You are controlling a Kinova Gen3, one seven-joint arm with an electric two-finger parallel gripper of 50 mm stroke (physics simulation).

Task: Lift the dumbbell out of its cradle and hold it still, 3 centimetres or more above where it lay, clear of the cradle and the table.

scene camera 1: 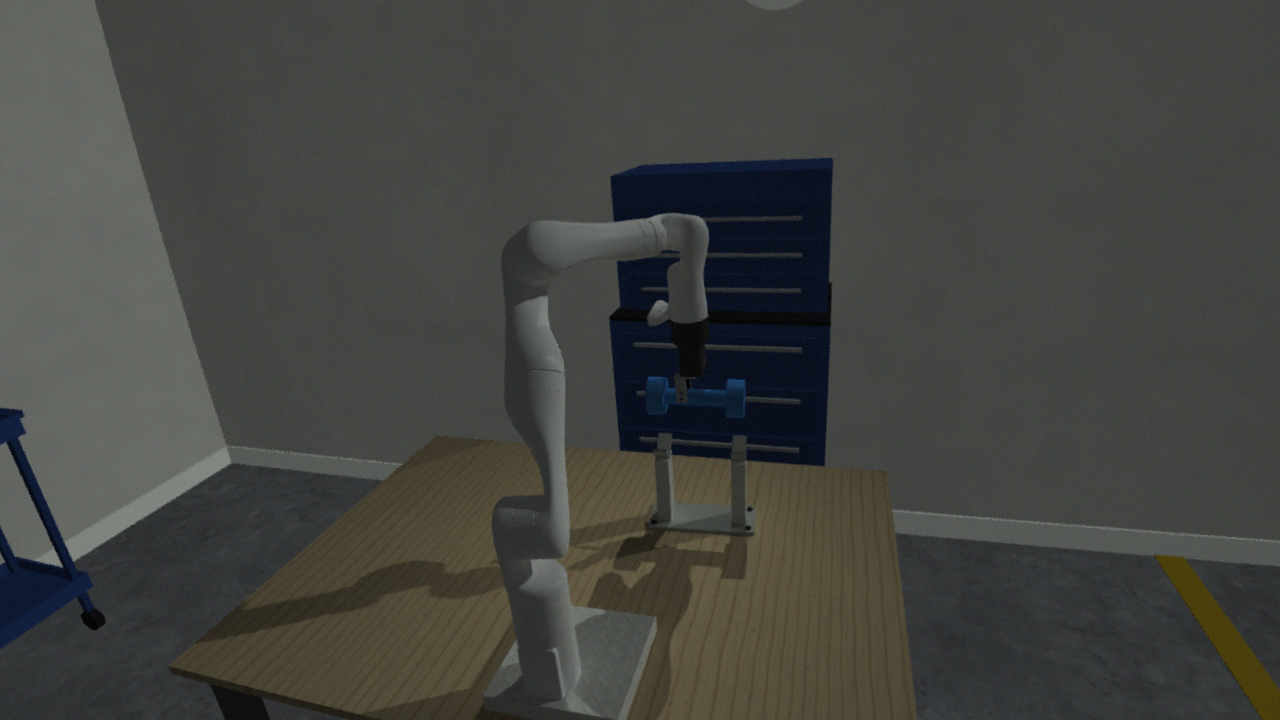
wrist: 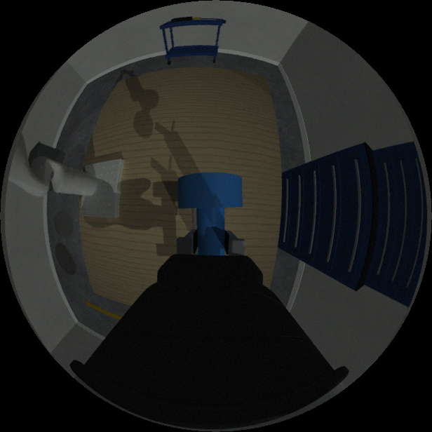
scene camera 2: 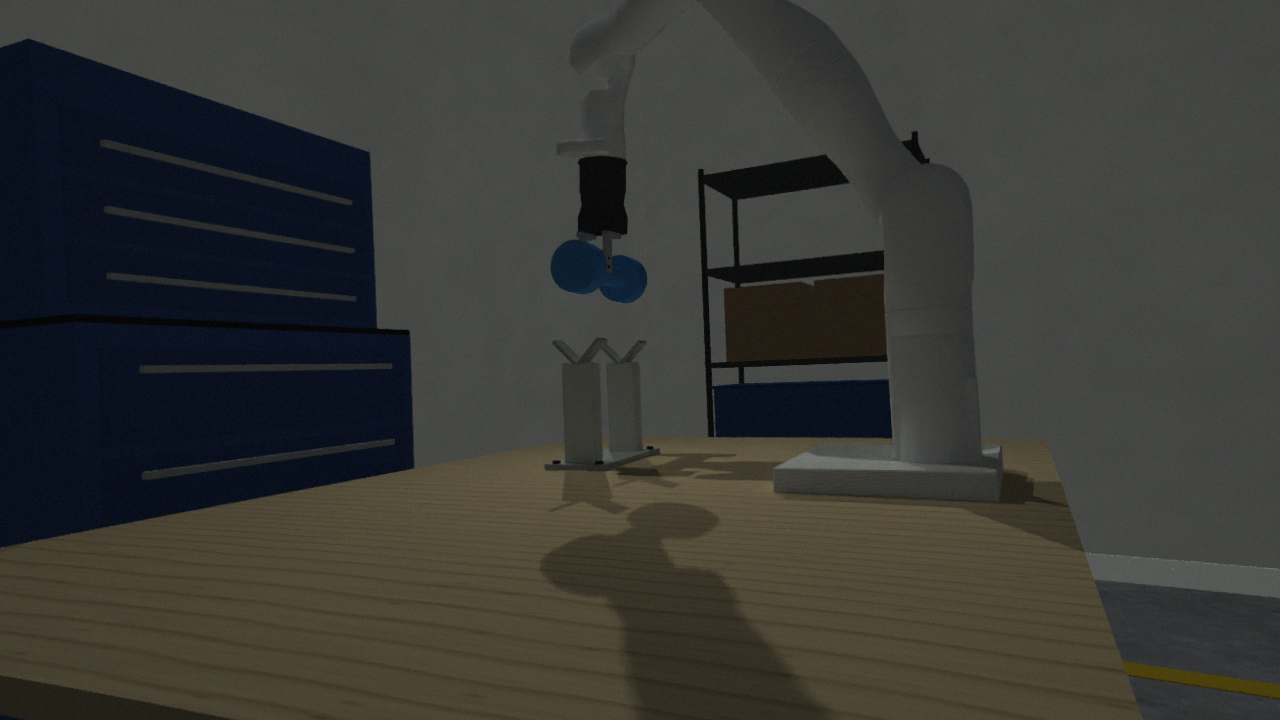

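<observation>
A blue dumbbell hangs roughly level in the air. My gripper points down and is shut on its handle, with one finger on each side. In scene camera 1 the grip is left of the handle's middle, nearer the left weight. The pale cradle stands upright below on two posts with V-shaped tops. A clear gap shows between the dumbbell and both tops. In scene camera 2 the near weight partly hides the fingers.
The wooden table carries the cradle and the arm's pale base plate. A blue drawer cabinet stands beyond the table. A blue cart stands off to one side.
</observation>
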